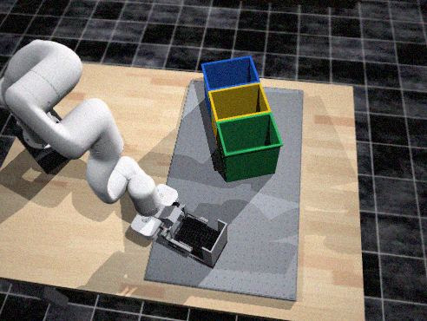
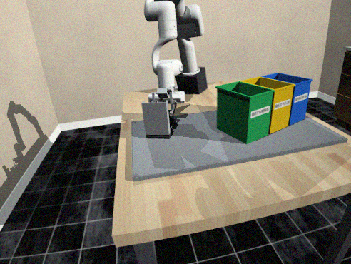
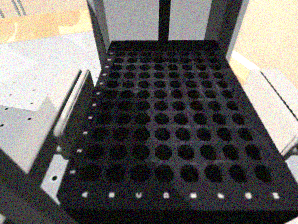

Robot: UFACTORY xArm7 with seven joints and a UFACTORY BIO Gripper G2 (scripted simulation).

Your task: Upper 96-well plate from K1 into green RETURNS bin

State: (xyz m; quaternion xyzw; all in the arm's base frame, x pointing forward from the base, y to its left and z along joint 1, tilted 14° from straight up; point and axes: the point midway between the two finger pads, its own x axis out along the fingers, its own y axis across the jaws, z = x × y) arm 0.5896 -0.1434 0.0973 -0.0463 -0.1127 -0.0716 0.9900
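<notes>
The green returns bin lies 32 cm to the left of my hand, 7 cm ahead of it and 1 cm above it. From my hand the other things lie so: yellow bin (44 cm to the left, 1 cm above); blue bin (55 cm to the left, 7 cm behind, 1 cm above).
</notes>
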